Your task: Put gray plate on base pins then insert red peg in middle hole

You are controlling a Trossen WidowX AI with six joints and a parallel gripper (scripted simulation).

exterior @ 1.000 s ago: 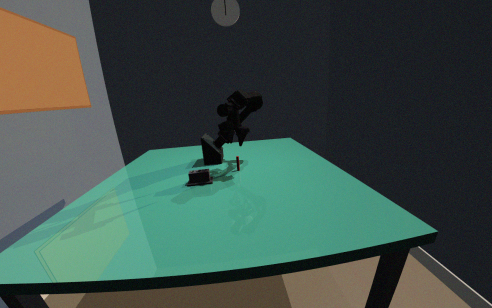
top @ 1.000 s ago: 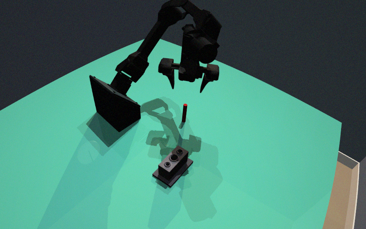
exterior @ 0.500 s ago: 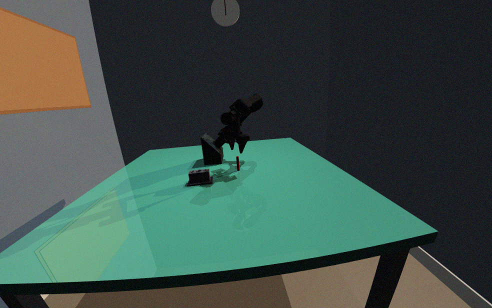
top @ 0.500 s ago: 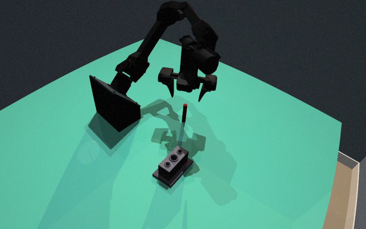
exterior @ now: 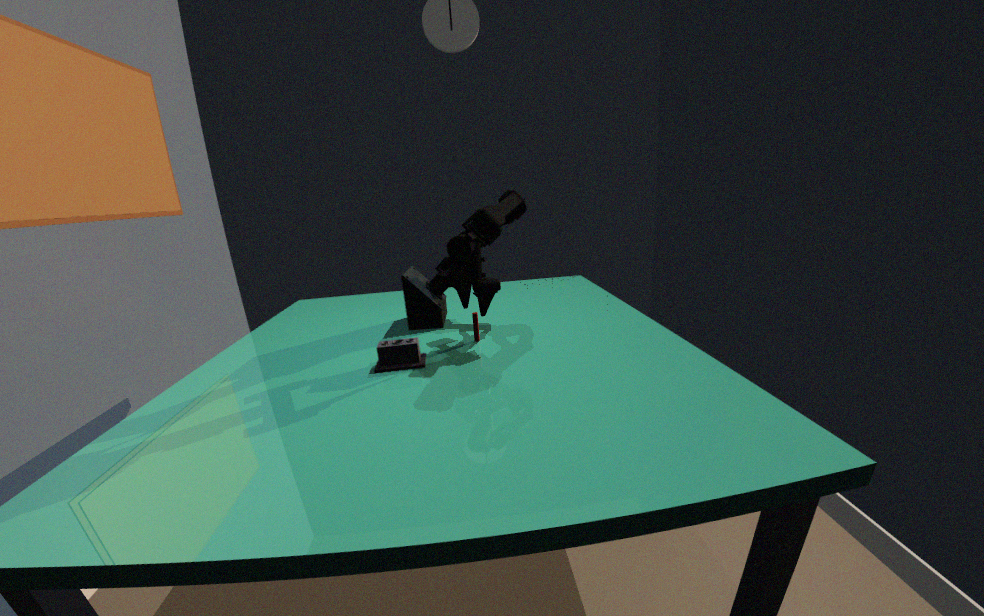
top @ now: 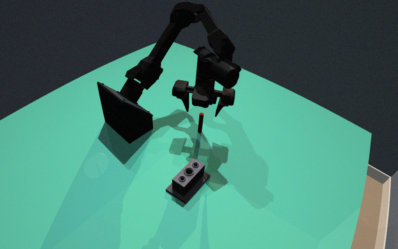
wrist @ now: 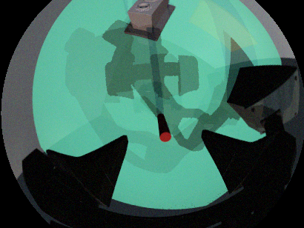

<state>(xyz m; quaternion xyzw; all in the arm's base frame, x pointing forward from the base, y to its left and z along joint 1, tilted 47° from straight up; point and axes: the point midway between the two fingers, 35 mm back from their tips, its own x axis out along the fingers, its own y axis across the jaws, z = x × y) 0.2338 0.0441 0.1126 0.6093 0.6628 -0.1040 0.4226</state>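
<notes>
The red peg lies 40 mm below my gripper tip. Also, from my gripper tip: gray plate 100 mm ahead, 200 mm to the right, 40 mm below.
</notes>
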